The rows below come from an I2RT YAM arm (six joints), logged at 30 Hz.
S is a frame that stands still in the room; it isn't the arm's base.
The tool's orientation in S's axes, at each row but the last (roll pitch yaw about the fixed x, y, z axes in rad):
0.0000, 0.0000, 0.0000
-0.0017, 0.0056, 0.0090
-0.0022, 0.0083, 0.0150
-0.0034, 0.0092, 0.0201
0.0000, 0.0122, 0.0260
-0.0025, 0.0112, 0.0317
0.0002, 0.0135, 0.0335
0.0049, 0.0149, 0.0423
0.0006, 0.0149, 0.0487
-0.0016, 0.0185, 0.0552
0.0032, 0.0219, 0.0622
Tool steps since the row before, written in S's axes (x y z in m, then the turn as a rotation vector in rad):
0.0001, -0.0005, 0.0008, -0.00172, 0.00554, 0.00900
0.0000, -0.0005, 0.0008, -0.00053, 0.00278, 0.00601
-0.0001, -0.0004, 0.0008, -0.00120, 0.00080, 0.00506
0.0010, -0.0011, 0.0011, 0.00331, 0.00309, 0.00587
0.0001, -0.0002, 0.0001, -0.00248, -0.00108, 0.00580
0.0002, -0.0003, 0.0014, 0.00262, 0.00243, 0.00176
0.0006, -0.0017, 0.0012, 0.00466, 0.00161, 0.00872
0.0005, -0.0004, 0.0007, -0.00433, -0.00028, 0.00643
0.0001, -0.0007, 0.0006, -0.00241, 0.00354, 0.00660
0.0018, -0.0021, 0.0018, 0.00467, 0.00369, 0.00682
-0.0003, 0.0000, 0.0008, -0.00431, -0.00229, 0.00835
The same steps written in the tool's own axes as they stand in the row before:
0.0001, -0.0005, 0.0008, -0.00172, 0.00554, 0.00900
0.0000, -0.0005, 0.0008, -0.00054, 0.00277, 0.00601
-0.0001, -0.0004, 0.0008, -0.00123, 0.00081, 0.00505
0.0010, -0.0011, 0.0011, 0.00332, 0.00300, 0.00591
0.0001, -0.0002, 0.0001, -0.00258, -0.00102, 0.00577
0.0002, -0.0003, 0.0014, 0.00268, 0.00234, 0.00180
0.0005, -0.0017, 0.0012, 0.00459, 0.00145, 0.00878
0.0005, -0.0004, 0.0007, -0.00443, -0.00007, 0.00637
0.0001, -0.0007, 0.0006, -0.00233, 0.00366, 0.00656
0.0016, -0.0022, 0.0018, 0.00474, 0.00342, 0.00691
-0.0003, 0.0000, 0.0008, -0.00463, -0.00199, 0.00826

